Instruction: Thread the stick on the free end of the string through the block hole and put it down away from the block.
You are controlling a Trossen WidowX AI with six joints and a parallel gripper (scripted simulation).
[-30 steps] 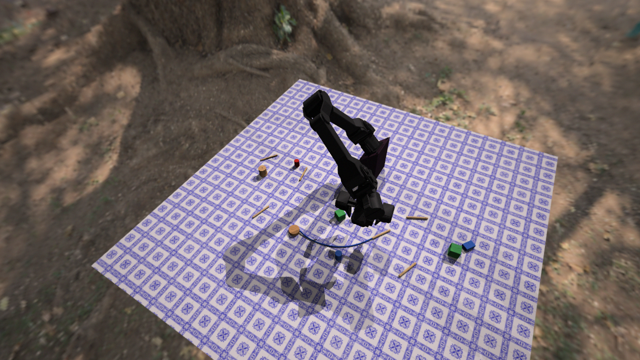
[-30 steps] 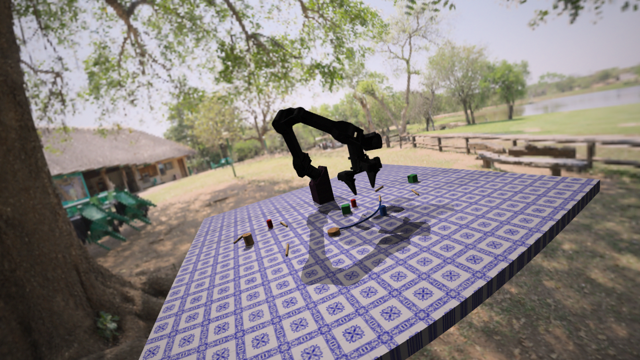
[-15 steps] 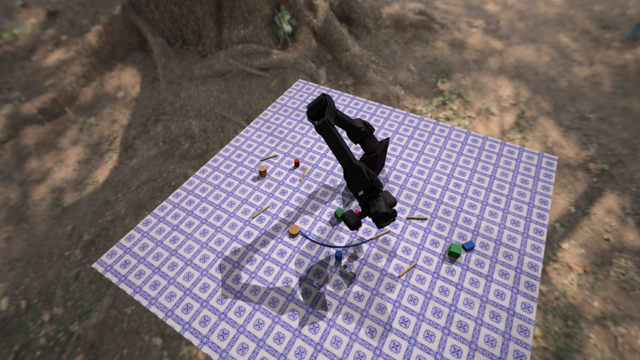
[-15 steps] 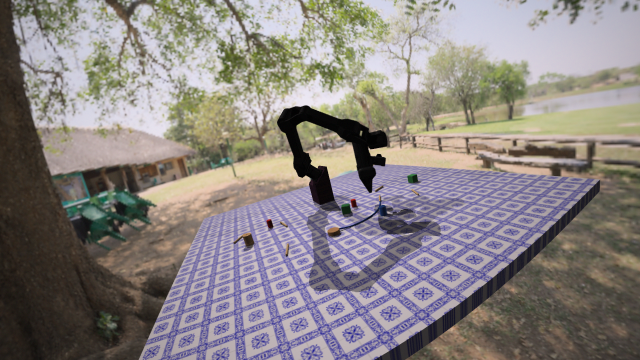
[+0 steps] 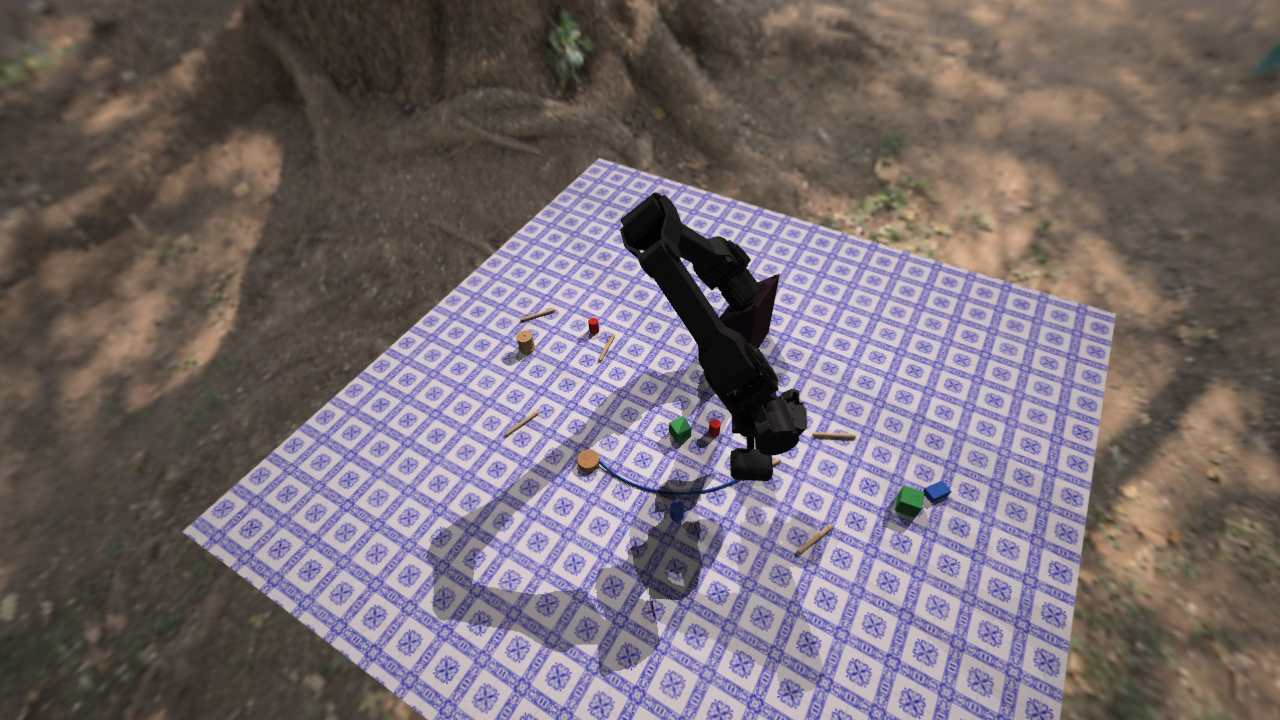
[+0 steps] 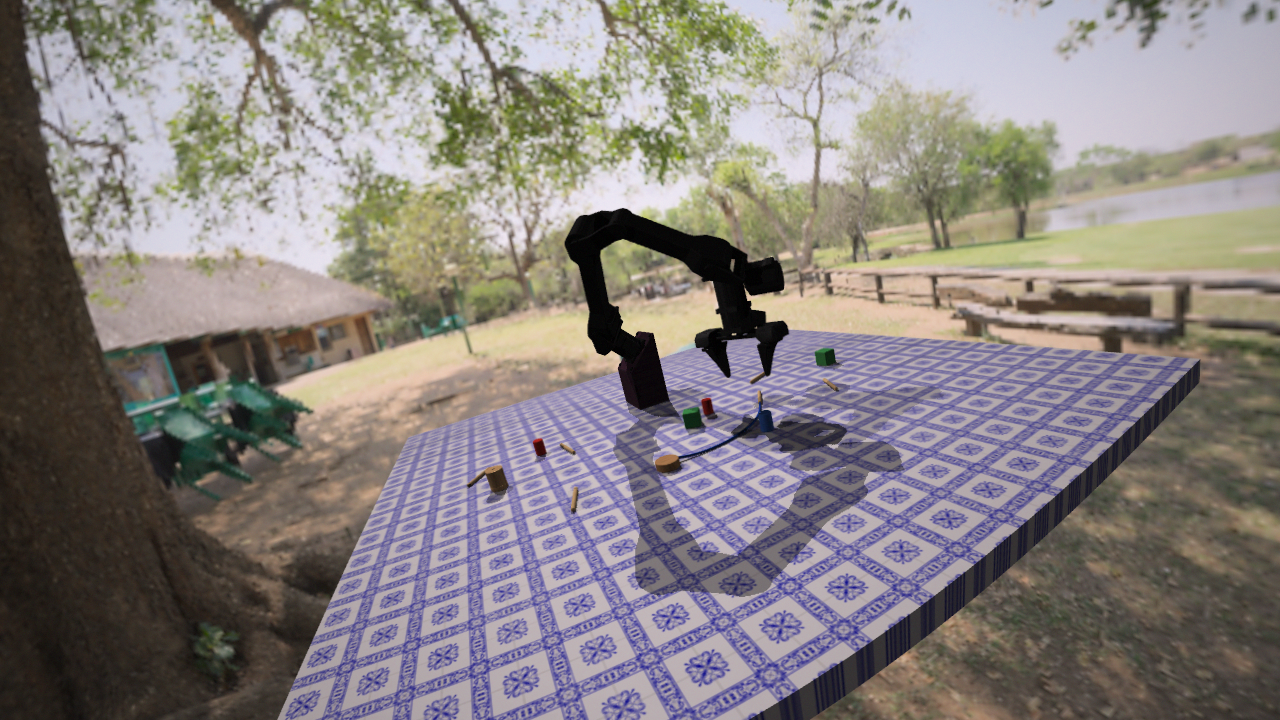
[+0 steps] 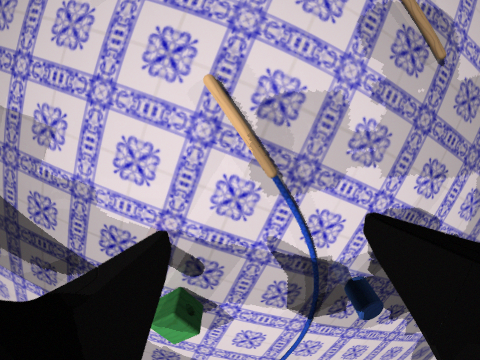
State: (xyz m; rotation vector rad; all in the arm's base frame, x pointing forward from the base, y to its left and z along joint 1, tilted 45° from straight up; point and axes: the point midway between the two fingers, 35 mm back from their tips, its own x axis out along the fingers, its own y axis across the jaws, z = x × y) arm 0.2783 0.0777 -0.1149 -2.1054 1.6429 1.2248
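Now: gripper tip 6 cm above the string and 1 cm to the right of it. Also, from my gripper tip: round wooden button: 24 cm to the right, 13 cm ahead, 6 cm below; thin stick: 6 cm below, 2 cm to the left, 1 cm behind; blue cylinder: 13 cm ahead, 5 cm to the right, 5 cm below.
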